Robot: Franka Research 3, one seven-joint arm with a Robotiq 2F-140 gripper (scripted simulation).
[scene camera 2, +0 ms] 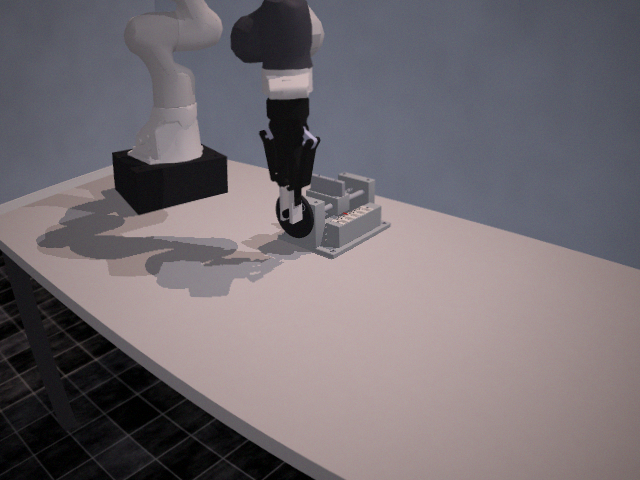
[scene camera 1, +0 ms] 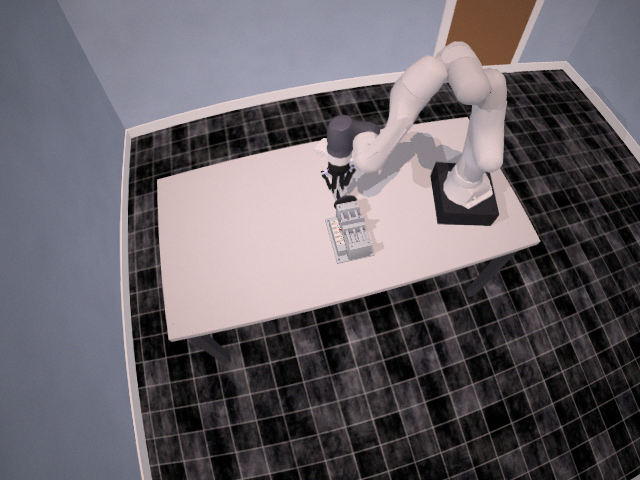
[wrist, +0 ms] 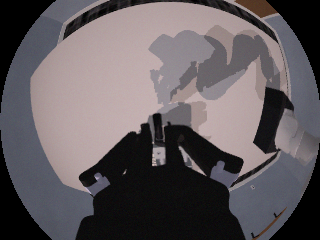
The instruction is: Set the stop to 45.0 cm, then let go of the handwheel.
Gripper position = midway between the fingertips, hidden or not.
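My gripper (scene camera 2: 291,219) (wrist: 157,121) visible. Handwheel (scene camera 2: 302,228) visible too.
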